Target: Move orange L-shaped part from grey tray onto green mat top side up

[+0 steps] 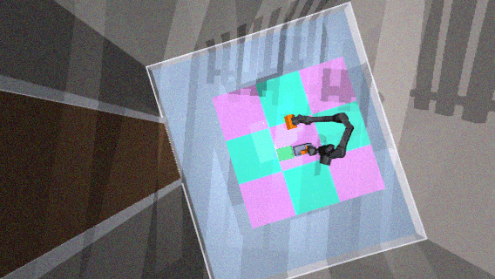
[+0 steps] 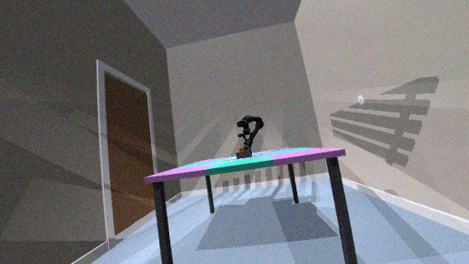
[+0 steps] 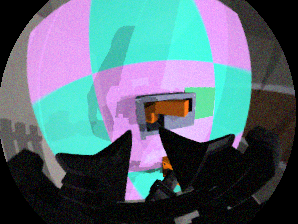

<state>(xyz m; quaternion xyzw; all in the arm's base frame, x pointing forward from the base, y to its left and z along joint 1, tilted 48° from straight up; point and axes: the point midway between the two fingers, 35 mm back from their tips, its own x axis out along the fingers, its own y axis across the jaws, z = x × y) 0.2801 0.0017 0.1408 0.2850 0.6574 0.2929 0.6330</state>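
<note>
Right now the orange L-shaped part is 100 mm below my gripper tip and 40 mm to the right of it. Round my gripper tip: green mat (220 mm to the right, 160 mm below).
</note>
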